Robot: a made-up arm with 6 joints. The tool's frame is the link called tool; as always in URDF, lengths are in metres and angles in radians. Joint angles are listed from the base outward.
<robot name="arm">
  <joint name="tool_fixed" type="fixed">
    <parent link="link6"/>
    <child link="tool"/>
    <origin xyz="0 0 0" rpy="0 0 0"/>
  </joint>
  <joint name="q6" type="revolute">
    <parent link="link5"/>
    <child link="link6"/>
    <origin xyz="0 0 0.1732" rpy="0 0 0"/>
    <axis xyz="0 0 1"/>
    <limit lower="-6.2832" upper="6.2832"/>
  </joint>
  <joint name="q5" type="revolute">
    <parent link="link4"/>
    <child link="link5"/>
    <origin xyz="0 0 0" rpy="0 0 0"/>
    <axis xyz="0 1 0"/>
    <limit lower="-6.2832" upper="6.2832"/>
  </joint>
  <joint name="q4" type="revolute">
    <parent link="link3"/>
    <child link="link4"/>
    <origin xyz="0 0 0.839" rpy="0 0 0"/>
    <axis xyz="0 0 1"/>
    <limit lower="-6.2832" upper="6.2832"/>
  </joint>
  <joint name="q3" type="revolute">
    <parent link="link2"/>
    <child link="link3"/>
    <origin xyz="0 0 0.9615" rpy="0 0 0"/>
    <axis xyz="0 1 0"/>
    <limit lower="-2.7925" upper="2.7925"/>
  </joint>
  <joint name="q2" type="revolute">
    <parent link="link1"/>
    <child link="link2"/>
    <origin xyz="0 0.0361 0" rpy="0 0 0"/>
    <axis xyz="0 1 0"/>
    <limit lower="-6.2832" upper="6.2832"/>
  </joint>
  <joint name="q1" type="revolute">
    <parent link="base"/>
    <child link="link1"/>
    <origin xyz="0 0 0.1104" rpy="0 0 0"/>
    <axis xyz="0 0 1"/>
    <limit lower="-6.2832" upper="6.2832"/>
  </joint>
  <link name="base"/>
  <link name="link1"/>
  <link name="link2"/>
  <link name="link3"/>
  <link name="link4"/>
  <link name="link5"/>
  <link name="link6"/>
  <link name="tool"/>
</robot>
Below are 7 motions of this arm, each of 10 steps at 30 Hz.
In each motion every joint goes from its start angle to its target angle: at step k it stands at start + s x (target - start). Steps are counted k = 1, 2, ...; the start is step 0. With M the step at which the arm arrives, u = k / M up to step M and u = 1 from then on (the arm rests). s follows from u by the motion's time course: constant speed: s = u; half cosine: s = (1 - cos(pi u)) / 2; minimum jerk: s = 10 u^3 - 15 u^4 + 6 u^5.
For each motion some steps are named. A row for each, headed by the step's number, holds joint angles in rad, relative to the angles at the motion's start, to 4 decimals.
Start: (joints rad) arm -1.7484 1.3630 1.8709 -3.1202 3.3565 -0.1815
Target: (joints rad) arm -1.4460 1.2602 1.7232 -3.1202 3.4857 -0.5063
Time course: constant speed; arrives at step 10
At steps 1, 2, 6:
1: 0.0302 -0.0103 -0.0148 0.0000 0.0129 -0.0325
2: 0.0605 -0.0206 -0.0295 0.0000 0.0258 -0.0650
6: 0.1814 -0.0617 -0.0886 0.0000 0.0775 -0.1949

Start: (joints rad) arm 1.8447 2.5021 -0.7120 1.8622 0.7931 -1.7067
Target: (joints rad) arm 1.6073 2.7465 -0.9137 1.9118 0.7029 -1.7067
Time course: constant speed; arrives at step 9
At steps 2, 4, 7, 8, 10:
2: -0.0528 0.0543 -0.0448 0.0110 -0.0200 0.0000
4: -0.1055 0.1086 -0.0896 0.0220 -0.0401 0.0000
7: -0.1846 0.1901 -0.1569 0.0386 -0.0702 0.0000
8: -0.2110 0.2172 -0.1793 0.0441 -0.0802 0.0000
10: -0.2374 0.2444 -0.2017 0.0496 -0.0902 0.0000

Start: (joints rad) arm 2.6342 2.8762 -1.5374 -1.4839 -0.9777 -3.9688
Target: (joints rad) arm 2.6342 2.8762 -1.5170 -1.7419 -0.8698 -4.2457
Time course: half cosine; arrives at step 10
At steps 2, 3, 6, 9, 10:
2: 0.0000 0.0000 0.0019 -0.0246 0.0103 -0.0264
3: 0.0000 0.0000 0.0042 -0.0532 0.0222 -0.0571
6: 0.0000 0.0000 0.0134 -0.1689 0.0706 -0.1812
9: 0.0000 0.0000 0.0199 -0.2517 0.1053 -0.2701
10: 0.0000 0.0000 0.0204 -0.2580 0.1079 -0.2769

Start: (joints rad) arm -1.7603 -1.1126 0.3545 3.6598 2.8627 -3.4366
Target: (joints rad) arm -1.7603 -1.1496 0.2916 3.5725 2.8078 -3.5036
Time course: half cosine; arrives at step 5
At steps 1, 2, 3, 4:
1: 0.0000 -0.0035 -0.0060 -0.0083 -0.0052 -0.0064
2: 0.0000 -0.0128 -0.0217 -0.0302 -0.0190 -0.0231
3: 0.0000 -0.0242 -0.0412 -0.0571 -0.0359 -0.0439
4: 0.0000 -0.0335 -0.0569 -0.0790 -0.0497 -0.0606

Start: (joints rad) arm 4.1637 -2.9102 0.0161 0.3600 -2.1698 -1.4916
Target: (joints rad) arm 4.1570 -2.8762 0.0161 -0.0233 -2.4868 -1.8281
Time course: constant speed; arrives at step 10
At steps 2, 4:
2: -0.0013 0.0068 0.0000 -0.0767 -0.0634 -0.0673
4: -0.0027 0.0136 0.0000 -0.1533 -0.1268 -0.1346

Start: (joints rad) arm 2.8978 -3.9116 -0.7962 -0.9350 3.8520 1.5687
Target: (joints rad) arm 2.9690 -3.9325 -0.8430 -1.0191 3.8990 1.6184
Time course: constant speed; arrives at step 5
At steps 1, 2, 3, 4, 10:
1: 0.0142 -0.0042 -0.0094 -0.0168 0.0094 0.0099
2: 0.0285 -0.0084 -0.0187 -0.0336 0.0188 0.0199
3: 0.0427 -0.0125 -0.0281 -0.0505 0.0282 0.0298
4: 0.0570 -0.0167 -0.0374 -0.0673 0.0376 0.0398
10: 0.0712 -0.0209 -0.0468 -0.0841 0.0470 0.0497

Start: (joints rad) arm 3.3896 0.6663 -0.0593 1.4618 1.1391 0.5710
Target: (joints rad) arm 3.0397 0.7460 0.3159 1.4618 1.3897 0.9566
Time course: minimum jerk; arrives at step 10
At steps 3, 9, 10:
3: -0.0571 0.0130 0.0612 0.0000 0.0409 0.0629
9: -0.3469 0.0790 0.3720 0.0000 0.2485 0.3823
10: -0.3499 0.0797 0.3752 0.0000 0.2506 0.3856

